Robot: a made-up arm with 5 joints.
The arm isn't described. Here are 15 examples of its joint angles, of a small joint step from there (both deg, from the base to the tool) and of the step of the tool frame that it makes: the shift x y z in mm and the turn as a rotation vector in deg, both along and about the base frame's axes.
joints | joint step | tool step
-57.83 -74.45 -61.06 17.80 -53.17 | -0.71 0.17 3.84 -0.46 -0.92 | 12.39 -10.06 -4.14 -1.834 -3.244 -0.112
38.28 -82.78 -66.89 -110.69 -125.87 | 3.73 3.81 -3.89 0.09 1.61 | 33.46 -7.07 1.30 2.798 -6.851 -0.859
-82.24 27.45 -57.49 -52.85 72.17 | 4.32 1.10 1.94 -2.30 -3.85 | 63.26 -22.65 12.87 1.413 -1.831 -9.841
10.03 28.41 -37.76 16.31 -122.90 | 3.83 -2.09 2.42 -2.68 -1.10 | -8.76 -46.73 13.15 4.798 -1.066 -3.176
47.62 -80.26 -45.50 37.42 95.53 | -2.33 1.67 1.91 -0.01 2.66 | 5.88 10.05 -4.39 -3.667 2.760 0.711
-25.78 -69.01 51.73 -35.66 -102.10 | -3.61 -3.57 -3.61 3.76 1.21 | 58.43 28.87 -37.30 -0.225 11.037 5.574
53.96 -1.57 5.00 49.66 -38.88 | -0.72 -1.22 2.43 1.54 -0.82 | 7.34 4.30 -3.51 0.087 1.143 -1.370
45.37 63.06 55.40 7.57 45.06 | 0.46 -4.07 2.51 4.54 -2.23 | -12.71 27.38 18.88 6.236 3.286 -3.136
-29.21 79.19 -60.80 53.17 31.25 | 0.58 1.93 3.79 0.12 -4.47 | -2.54 -15.04 1.13 3.096 -3.096 2.575
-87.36 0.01 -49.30 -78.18 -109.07 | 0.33 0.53 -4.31 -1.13 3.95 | -19.52 17.25 -7.02 1.238 5.276 5.393
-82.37 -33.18 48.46 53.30 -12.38 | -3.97 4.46 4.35 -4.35 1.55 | -12.99 -22.25 30.69 3.676 -3.140 -4.687
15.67 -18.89 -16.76 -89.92 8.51 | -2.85 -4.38 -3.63 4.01 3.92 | 24.62 19.14 -10.82 -1.788 6.503 10.854
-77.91 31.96 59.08 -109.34 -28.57 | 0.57 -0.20 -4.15 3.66 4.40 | 27.48 -10.81 10.18 -3.150 -2.727 7.900
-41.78 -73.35 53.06 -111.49 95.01 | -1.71 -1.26 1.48 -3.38 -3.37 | -8.27 9.94 -2.10 -3.128 -1.784 -2.334
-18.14 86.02 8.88 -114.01 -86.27 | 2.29 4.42 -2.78 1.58 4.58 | 2.36 -25.02 46.82 -5.390 -8.120 -2.703
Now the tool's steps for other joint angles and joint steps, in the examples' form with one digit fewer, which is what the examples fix.
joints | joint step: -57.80 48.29 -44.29 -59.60 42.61 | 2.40 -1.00 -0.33 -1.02 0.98
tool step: 16.8 -12.3 4.4 -1.02 0.30 -0.68
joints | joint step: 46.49 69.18 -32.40 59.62 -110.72 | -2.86 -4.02 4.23 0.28 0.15
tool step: 0.9 -2.3 2.6 4.34 1.56 3.37
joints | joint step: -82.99 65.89 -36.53 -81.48 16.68 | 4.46 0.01 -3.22 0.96 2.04
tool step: 37.2 2.0 31.2 -0.74 -5.40 1.03
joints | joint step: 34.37 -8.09 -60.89 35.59 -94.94 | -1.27 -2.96 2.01 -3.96 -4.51
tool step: 22.5 -19.3 -10.1 7.08 1.80 1.65
